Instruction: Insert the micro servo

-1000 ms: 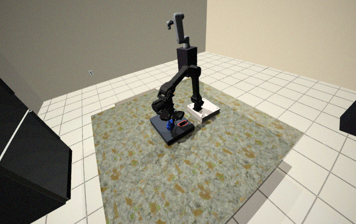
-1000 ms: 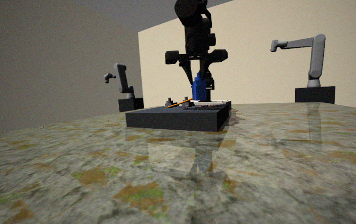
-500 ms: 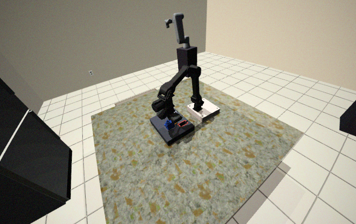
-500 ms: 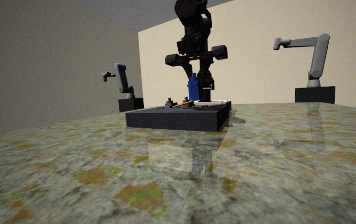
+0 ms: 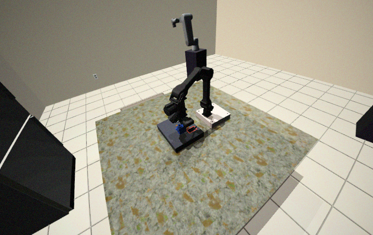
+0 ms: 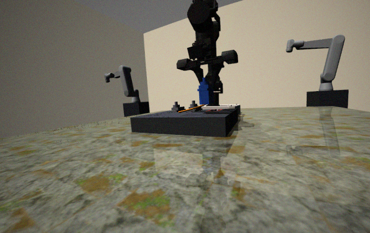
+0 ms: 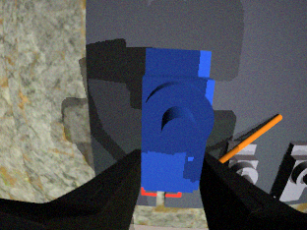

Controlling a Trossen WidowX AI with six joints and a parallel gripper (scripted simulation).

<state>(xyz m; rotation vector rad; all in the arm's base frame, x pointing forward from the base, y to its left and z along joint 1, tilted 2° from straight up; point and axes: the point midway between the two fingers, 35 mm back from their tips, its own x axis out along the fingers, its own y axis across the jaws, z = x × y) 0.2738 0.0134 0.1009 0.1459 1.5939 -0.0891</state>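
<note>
The deck lies 3 cm ahead of my gripper tip, 8 cm to the right of it and 10 cm below it.
</note>
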